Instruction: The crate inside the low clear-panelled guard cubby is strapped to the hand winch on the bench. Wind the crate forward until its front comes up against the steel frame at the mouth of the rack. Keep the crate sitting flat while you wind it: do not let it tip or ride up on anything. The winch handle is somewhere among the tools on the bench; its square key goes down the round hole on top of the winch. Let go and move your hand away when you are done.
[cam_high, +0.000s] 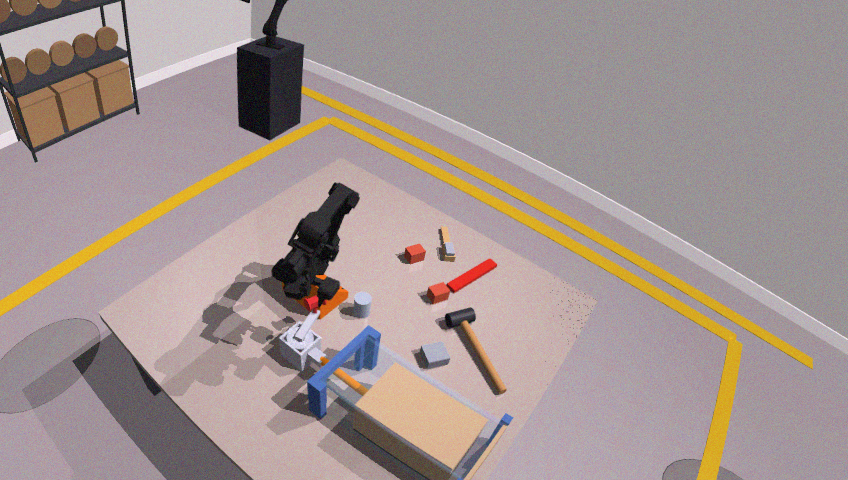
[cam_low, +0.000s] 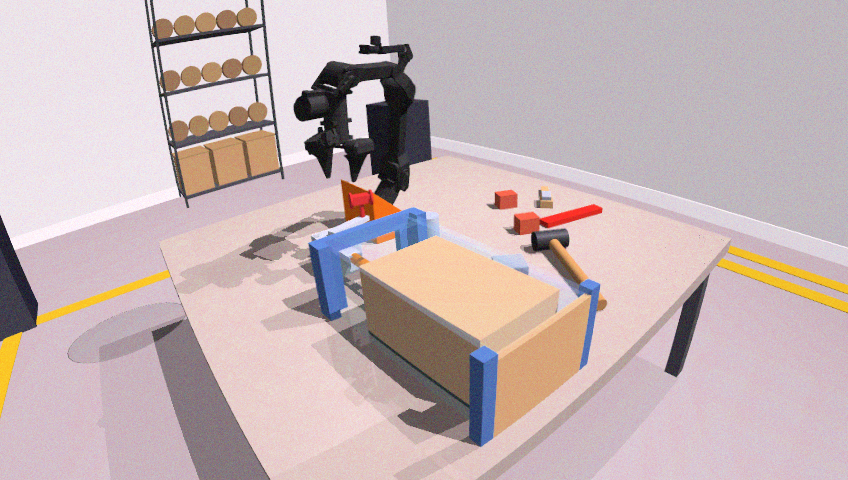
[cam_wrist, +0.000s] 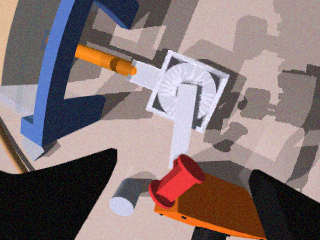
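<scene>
The red knob is 1 cm behind my gripper tip, 6 cm to the left of it and 8 cm below it. The rest, counted from my gripper tip: grey hand winch (1 cm behind, 5 cm to the right, 18 cm below); then blue steel frame (17 cm ahead, 6 cm to the right, 11 cm below); then winch handle (2 cm to the left, 11 cm below).
</scene>
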